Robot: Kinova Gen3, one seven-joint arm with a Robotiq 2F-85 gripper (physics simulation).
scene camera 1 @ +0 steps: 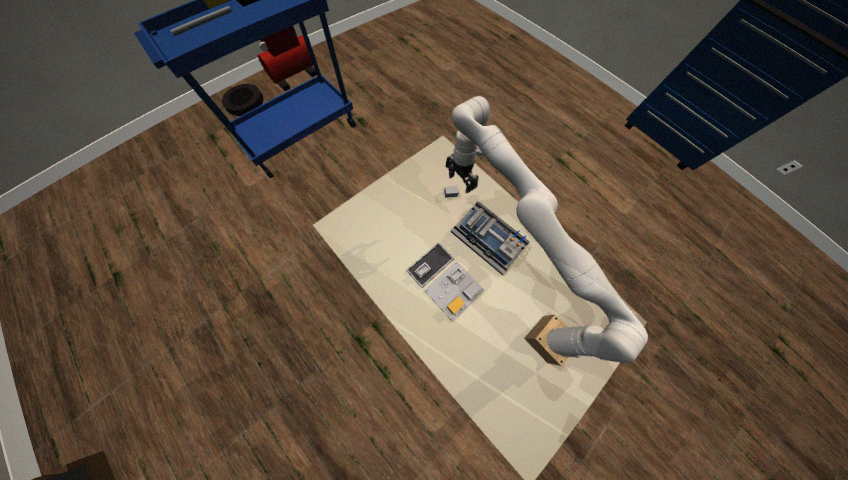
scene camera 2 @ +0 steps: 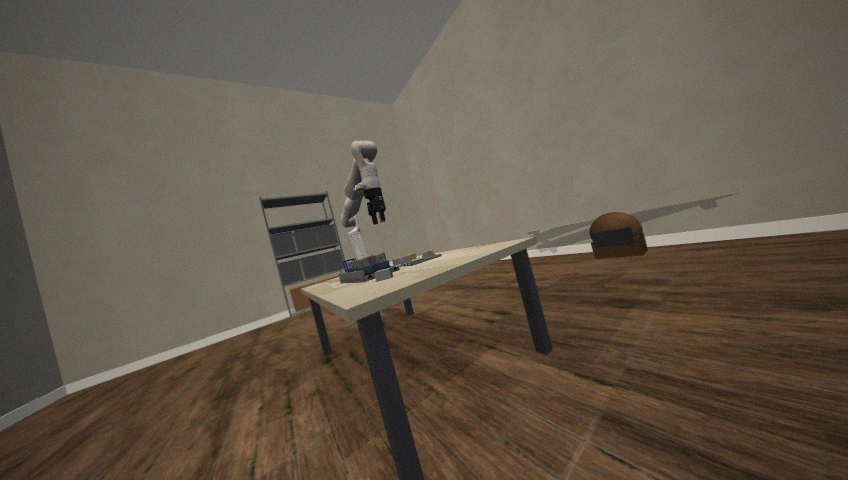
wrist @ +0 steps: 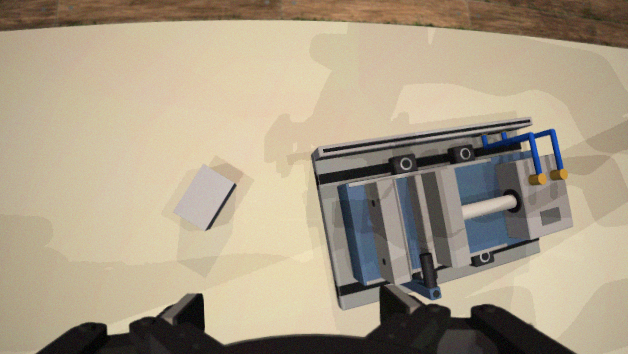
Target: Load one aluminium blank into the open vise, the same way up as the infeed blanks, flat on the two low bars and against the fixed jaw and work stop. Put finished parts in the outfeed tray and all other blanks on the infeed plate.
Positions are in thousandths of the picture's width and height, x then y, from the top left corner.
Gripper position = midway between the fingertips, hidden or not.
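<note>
There is my gripper (wrist: 466,877), open, and it holds nothing. I can also see a grey infeed plate (scene camera 1: 517,601).
</note>
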